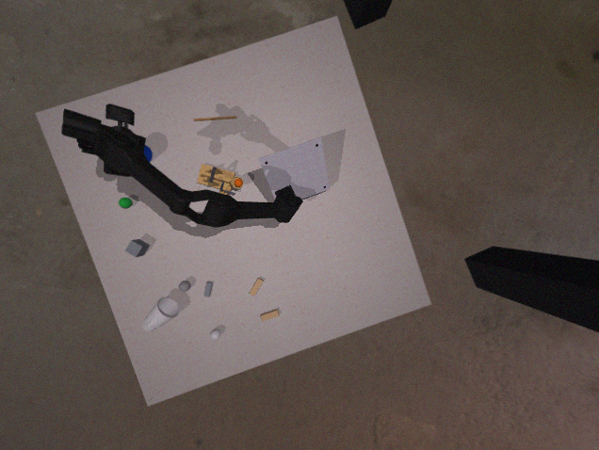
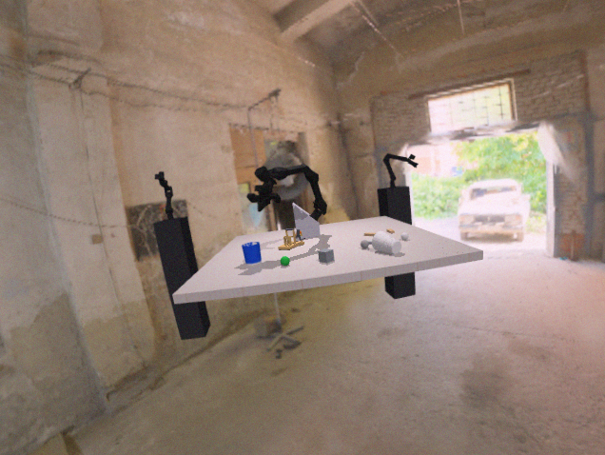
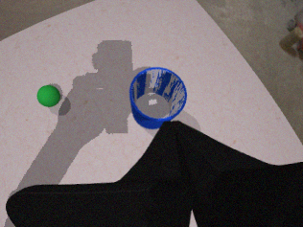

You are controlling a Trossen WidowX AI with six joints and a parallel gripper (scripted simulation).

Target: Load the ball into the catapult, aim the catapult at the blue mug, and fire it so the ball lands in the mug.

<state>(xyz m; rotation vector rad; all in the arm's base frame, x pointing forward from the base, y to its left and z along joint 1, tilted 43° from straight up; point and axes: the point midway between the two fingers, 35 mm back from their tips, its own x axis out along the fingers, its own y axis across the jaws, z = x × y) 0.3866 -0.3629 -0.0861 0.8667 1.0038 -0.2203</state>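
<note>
My gripper tip is now 260 mm past the orange ball, 210 mm to the right of it and 190 mm above it. From my gripper tip the other things lie so: wooden catapult (200 mm below, 200 mm behind, 180 mm to the left); then blue mug (220 mm below, 60 mm to the right, 60 mm ahead); then green ball (230 mm below, 200 mm ahead, 100 mm to the left).
</note>
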